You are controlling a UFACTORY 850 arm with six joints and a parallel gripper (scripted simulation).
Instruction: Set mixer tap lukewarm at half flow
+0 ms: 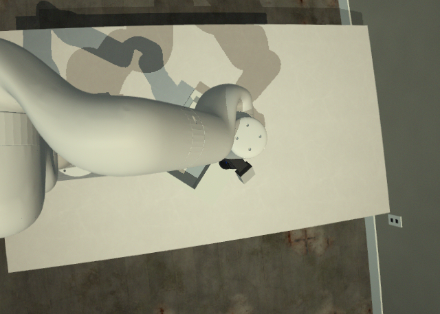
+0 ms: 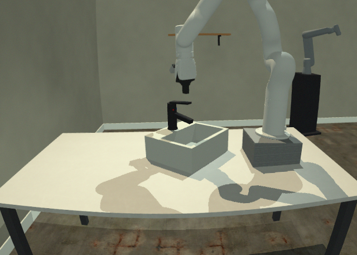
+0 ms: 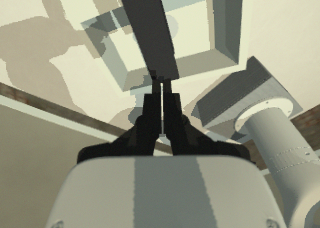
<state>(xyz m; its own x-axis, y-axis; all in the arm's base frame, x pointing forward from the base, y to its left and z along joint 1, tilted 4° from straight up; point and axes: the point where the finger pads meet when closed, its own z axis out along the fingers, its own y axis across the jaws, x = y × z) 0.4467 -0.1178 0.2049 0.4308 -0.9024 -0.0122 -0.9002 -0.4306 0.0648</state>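
Right now the lever is 7 cm below my hand, 3 cm to the right of it and 2 cm ahead of it. Also, from my hand: grey sink basin: 30 cm below, 2 cm to the left, 2 cm behind; then black mixer tap: 12 cm below, 5 cm to the right, 4 cm ahead.
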